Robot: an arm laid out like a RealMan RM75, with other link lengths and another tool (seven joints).
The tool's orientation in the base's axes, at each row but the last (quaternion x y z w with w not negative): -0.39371 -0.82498 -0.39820 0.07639; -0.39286 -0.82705 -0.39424 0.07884; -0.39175 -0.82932 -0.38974 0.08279; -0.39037 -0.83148 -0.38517 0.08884; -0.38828 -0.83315 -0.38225 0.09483; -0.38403 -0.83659 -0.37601 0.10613; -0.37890 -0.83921 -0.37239 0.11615; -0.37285 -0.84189 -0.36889 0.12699; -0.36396 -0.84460 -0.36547 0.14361; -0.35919 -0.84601 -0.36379 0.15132; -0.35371 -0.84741 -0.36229 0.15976; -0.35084 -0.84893 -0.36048 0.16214
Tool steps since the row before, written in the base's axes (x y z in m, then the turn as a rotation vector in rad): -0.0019 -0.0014 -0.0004 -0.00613 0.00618 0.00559; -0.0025 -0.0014 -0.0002 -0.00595 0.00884 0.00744; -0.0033 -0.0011 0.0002 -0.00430 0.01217 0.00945; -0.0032 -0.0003 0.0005 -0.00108 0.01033 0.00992; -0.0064 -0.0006 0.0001 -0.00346 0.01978 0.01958; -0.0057 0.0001 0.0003 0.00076 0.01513 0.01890; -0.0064 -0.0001 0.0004 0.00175 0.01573 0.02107; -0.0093 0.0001 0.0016 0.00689 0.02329 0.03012; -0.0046 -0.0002 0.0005 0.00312 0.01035 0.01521; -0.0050 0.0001 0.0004 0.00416 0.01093 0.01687; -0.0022 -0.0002 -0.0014 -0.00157 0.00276 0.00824; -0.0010 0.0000 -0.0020 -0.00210 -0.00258 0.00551
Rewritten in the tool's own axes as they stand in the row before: 0.0003 -0.0021 -0.0011 0.01025 0.00129 -0.00047; 0.0008 -0.0024 -0.0013 0.01251 0.00352 0.00021; 0.0017 -0.0027 -0.0015 0.01423 0.00716 0.00148; 0.0022 -0.0021 -0.0010 0.01118 0.00901 0.00035; 0.0041 -0.0048 -0.0014 0.02262 0.01658 0.00007; 0.0041 -0.0039 -0.0008 0.01681 0.01729 -0.00229; 0.0045 -0.0045 -0.0009 0.01750 0.01943 -0.00329; 0.0072 -0.0058 -0.0016 0.02241 0.03130 -0.00386; 0.0033 -0.0031 -0.0006 0.01085 0.01489 -0.00297; 0.0037 -0.0033 -0.0002 0.01127 0.01675 -0.00369; 0.0007 -0.0024 0.0008 0.00678 0.00435 -0.00363; -0.0004 -0.0017 0.0014 0.00315 -0.00003 -0.00561
